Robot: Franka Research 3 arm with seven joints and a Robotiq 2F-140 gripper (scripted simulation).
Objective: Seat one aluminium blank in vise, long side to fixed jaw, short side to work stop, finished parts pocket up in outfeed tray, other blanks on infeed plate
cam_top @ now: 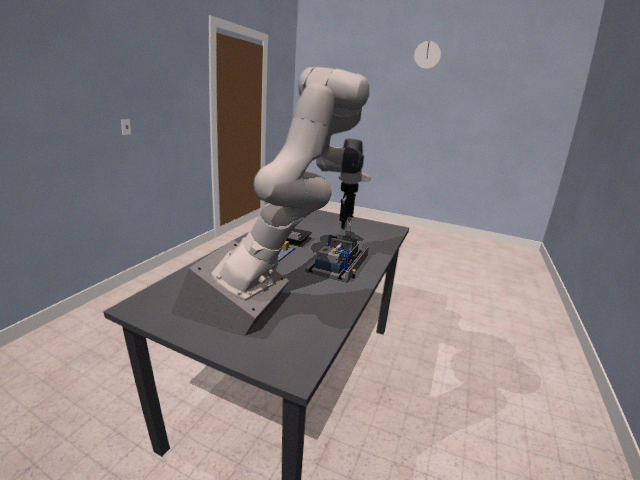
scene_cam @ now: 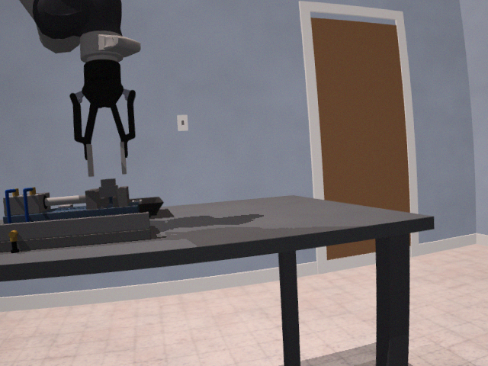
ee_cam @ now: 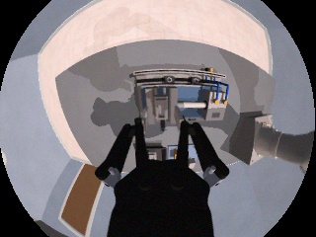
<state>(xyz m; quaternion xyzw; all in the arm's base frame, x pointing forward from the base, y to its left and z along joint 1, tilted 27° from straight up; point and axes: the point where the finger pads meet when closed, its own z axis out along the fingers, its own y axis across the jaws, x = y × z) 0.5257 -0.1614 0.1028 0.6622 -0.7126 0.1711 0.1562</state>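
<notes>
Now: hand 50 mm to the right of the work stop and 60 mm above it. From my hand the other things lie so: vise guard rail: 80 mm behind, 90 mm to the right, 120 mm below; then vise: 70 mm behind, 10 mm to the left, 110 mm below; then brass blank: 60 mm behind, 290 mm to the left, 130 mm below.
</notes>
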